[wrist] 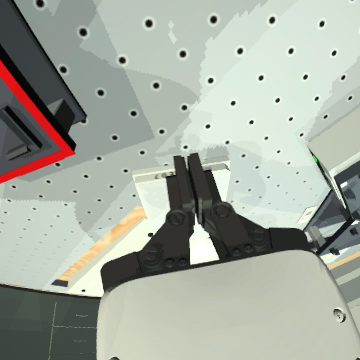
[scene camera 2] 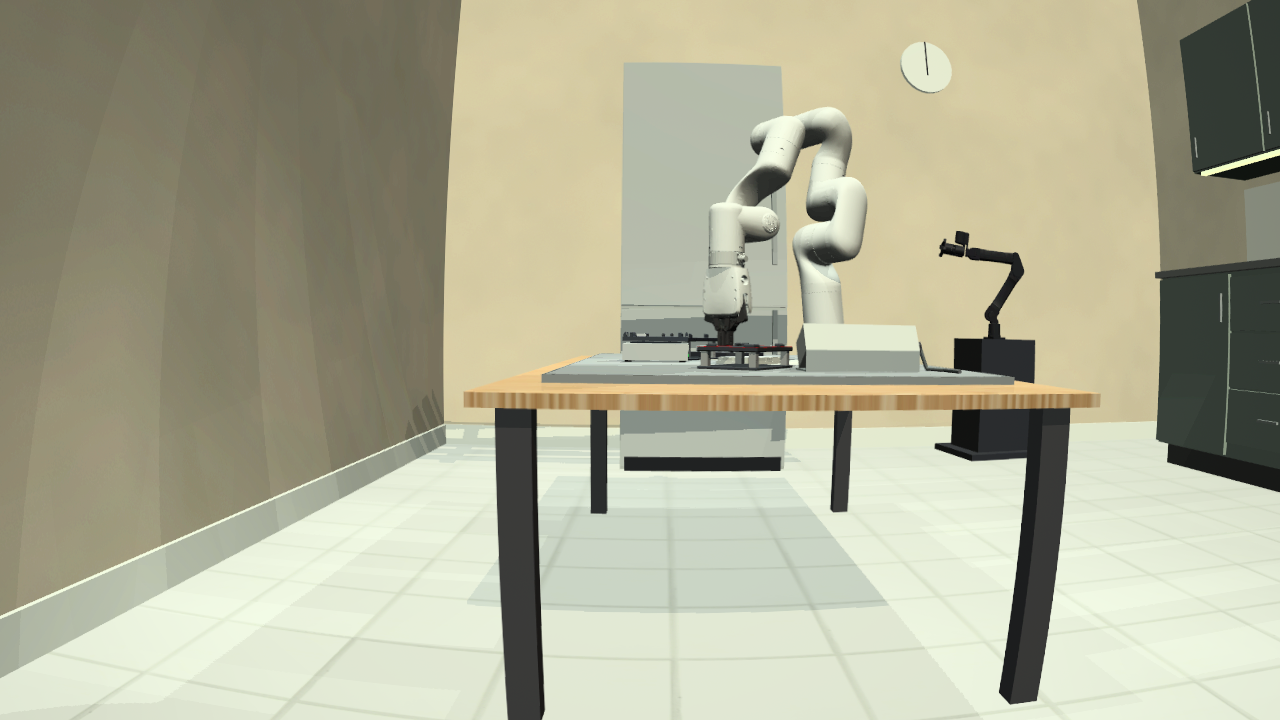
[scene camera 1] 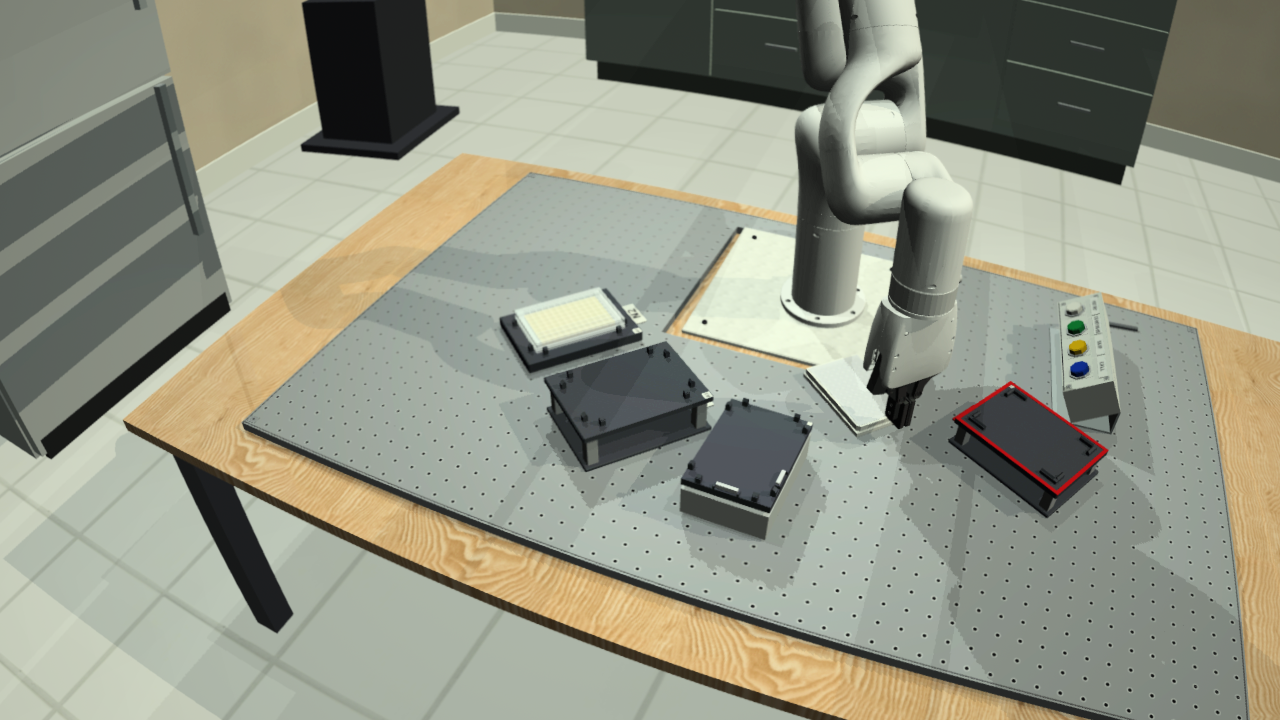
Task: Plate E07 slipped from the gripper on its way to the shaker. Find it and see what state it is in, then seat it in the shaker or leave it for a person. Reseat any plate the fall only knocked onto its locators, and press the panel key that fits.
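Seen in the pictures: gripper, fingertip midpoint: (wrist: 185,168) (scene camera 1: 897,420); arm's base at its link origin: (scene camera 1: 822,300).
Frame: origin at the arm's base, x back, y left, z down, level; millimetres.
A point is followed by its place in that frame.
Plate E07 (scene camera 1: 845,394) @(z -9, x -214, y 62 mm) (wrist: 152,194) @(z -9, x -211, y 126 mm), a pale lidded plate, lies on the pegboard by the arm's base plate. Its E07 label faces up the wrist view; the fingers hide part of its top. My gripper (scene camera 1: 900,422) @(z -23, x -261, y 131 mm) (scene camera 2: 725,343) @(z -23, x -261, y 131 mm) (wrist: 185,168) @(z -23, x -261, y 131 mm) is shut and empty, low at the plate's labelled end; contact is unclear. The shaker (scene camera 1: 751,447) @(z -50, x -386, y -25 mm) (scene camera 2: 656,351) @(z -18, x -393, y 24 mm) (wrist: 340,131) @(z -9, x -355, y 29 mm), a light box with a dark top, carries no plate. A cream-welled plate (scene camera 1: 572,317) @(z -26, x -188, y -313 mm) rests on a low black nest (scene camera 1: 534,360) @(z -10, x -272, y -333 mm); whether it sits fully inside the locators is unclear. The key panel (scene camera 1: 1090,383) @(z -63, x -161, y 378 mm) (scene camera 2: 859,349) @(z -34, x -69, y 434 mm) has white, green, yellow and blue keys.
An empty raised black stand (scene camera 1: 626,389) @(z -47, x -332, y -186 mm) is left of the shaker. An empty red-rimmed stand (scene camera 1: 1079,474) @(z -35, x -306, y 361 mm) (scene camera 2: 769,348) @(z -33, x -220, y 362 mm) (wrist: 64,151) @(z -35, x -247, y 206 mm) is right of my gripper in scene camera 1, near the panel. The arm's white base plate (scene camera 1: 733,304) @(z 5, x -45, y -124 mm) is behind.
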